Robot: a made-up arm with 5 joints.
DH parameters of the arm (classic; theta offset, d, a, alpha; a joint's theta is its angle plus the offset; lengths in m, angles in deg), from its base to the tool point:
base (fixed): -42.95 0 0.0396 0
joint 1: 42.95 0.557 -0.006 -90
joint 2: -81.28 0 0.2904 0
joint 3: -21.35 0 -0.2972 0
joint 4: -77.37 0.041 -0.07 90
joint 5: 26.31 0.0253 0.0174 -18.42
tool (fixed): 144.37 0.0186 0 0
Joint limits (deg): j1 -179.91..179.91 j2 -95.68..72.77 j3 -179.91..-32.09 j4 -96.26..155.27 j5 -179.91..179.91
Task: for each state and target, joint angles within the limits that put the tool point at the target. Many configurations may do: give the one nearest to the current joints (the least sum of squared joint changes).
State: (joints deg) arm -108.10 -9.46 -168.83 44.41 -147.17
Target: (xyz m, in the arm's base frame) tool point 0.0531 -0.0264 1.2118
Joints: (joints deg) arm -107.95 4.92 -179.91 32.51 -141.74
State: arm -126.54 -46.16 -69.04 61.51 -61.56
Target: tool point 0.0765 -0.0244 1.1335
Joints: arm -128.30 -42.90 -104.78 51.96 -61.78
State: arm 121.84 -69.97 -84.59 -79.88 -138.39
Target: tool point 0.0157 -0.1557 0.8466
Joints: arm 94.21 -77.29 -38.65 -96.26 -139.83
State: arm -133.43 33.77 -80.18 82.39 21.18
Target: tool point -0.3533 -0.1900 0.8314
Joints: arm -164.86 3.35 -87.26 84.41 19.20
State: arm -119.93 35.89 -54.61 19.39 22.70
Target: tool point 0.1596 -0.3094 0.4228
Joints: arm -75.91 33.25 -34.93 22.00 22.31
